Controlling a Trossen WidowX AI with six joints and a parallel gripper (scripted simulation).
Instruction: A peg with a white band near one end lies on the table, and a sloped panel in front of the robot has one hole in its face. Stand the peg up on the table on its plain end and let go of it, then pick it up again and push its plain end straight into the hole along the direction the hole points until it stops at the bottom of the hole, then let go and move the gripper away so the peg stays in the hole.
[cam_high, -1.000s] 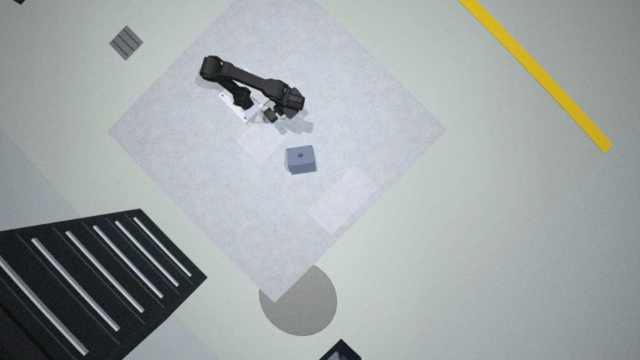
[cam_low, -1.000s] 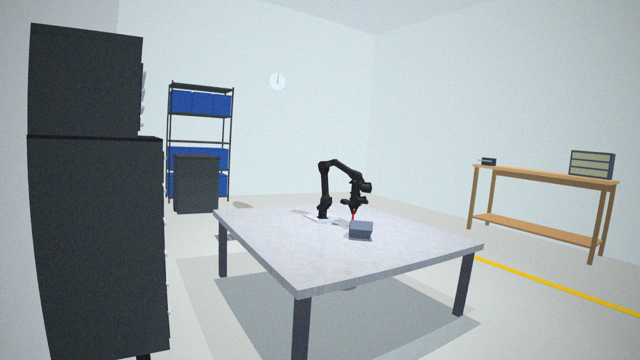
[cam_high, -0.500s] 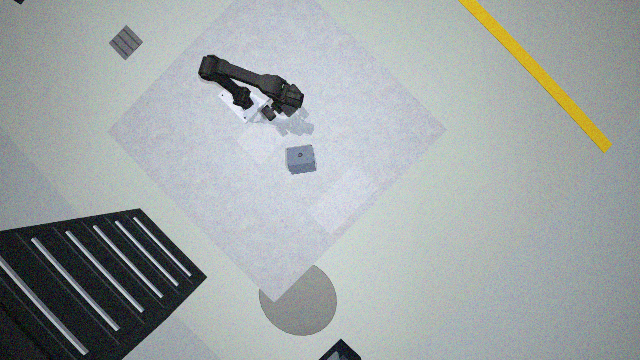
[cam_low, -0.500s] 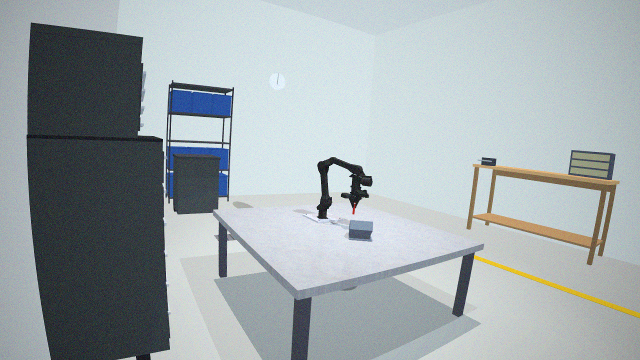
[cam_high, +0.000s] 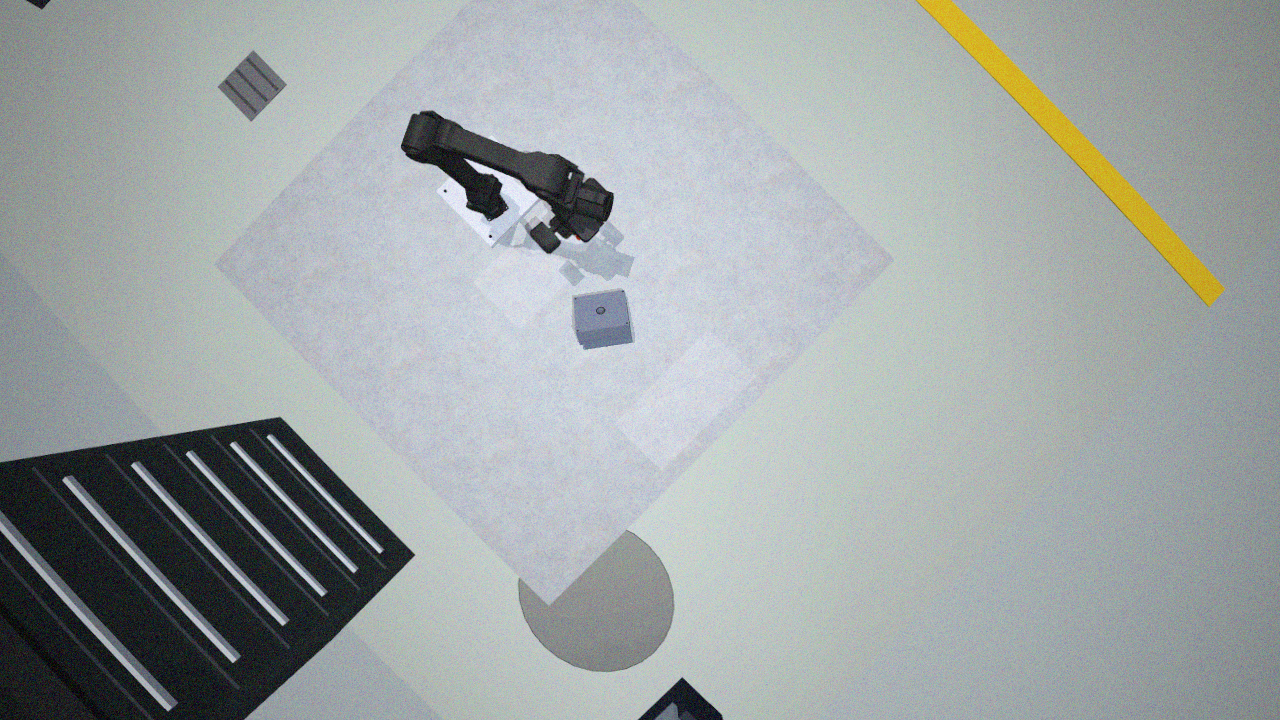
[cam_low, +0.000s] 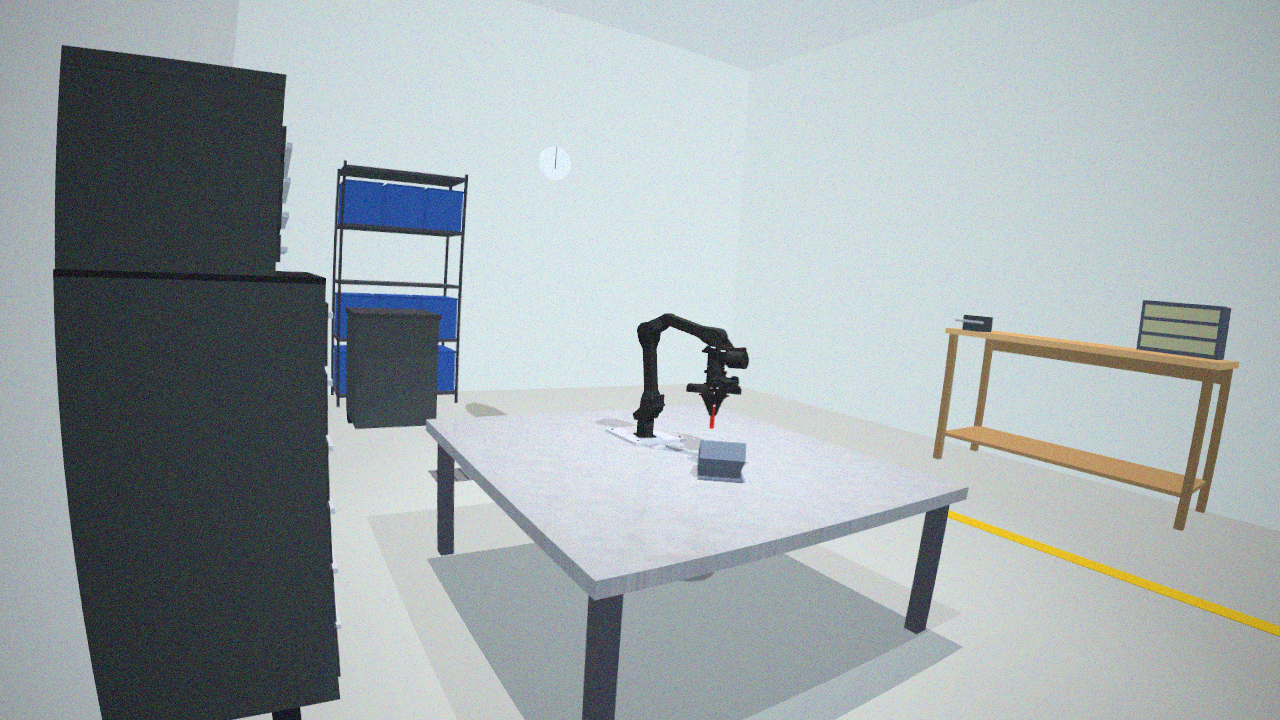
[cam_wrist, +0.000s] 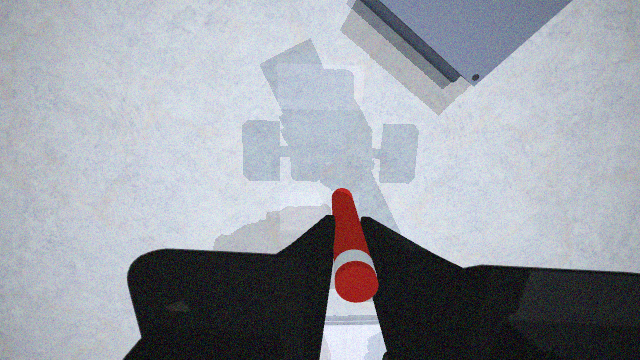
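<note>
Right now the blue-grey sloped panel is 190 mm ahead of my gripper tip, 60 mm to the right of it and 80 mm below it. Round my gripper tip: red peg (20 mm above).
</note>
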